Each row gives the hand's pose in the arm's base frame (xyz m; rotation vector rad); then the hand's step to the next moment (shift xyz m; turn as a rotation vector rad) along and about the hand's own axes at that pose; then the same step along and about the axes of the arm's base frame.
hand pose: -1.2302 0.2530 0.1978 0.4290 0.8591 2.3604
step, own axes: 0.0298 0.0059 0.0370 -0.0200 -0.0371 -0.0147
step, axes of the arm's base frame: -0.0081 0.0325 0.0342 0.0239 0.0036 -0.0375
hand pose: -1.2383 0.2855 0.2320 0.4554 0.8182 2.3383
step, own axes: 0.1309 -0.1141 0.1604 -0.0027 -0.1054 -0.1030
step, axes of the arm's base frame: 0.0302 0.2264 0.0609 -0.0030 0.0183 -0.1462
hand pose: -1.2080 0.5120 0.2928 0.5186 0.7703 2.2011
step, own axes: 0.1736 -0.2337 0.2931 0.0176 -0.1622 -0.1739
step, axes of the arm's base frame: 0.1723 0.3660 0.0835 -0.0274 0.0389 -0.2337
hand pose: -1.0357 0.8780 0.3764 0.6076 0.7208 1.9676
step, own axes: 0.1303 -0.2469 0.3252 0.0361 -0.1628 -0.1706
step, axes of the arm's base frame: 0.3043 0.2926 0.0738 -0.0332 0.0563 -0.2294
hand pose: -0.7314 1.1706 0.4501 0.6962 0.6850 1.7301
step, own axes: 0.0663 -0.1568 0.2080 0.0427 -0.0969 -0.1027
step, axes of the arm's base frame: 0.2377 0.1223 0.0286 -0.0255 0.0539 -0.1349
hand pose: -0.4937 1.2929 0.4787 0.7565 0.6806 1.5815
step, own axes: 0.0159 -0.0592 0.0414 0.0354 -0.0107 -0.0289
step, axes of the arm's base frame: 0.0672 0.0243 -0.0191 -0.0195 0.0361 -0.0228
